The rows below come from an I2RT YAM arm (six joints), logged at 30 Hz.
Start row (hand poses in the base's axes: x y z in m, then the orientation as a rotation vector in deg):
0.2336 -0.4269 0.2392 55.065 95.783 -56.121
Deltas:
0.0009 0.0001 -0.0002 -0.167 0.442 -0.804
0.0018 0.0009 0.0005 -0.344 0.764 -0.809
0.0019 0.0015 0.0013 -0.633 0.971 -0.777
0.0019 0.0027 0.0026 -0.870 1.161 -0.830
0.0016 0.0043 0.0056 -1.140 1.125 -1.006
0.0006 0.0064 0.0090 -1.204 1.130 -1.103
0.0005 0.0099 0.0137 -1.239 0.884 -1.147
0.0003 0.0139 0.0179 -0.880 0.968 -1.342
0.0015 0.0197 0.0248 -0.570 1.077 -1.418
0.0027 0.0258 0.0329 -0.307 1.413 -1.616
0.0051 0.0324 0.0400 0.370 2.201 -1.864
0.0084 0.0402 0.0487 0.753 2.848 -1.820
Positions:
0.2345 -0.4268 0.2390 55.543 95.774 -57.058
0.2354 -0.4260 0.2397 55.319 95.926 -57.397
0.2355 -0.4254 0.2405 55.026 95.923 -57.723
0.2355 -0.4242 0.2418 54.851 95.910 -58.056
0.2352 -0.4226 0.2448 54.846 95.647 -58.351
0.2342 -0.4205 0.2482 54.891 95.577 -58.467
0.2341 -0.4170 0.2529 54.994 95.337 -58.366
0.2339 -0.4130 0.2571 55.383 95.570 -58.281
0.2351 -0.4072 0.2640 55.621 95.834 -58.169
0.2363 -0.4011 0.2721 55.862 96.213 -58.317
0.2387 -0.3945 0.2792 56.267 97.215 -58.472
0.2420 -0.3867 0.2879 56.254 98.013 -58.563

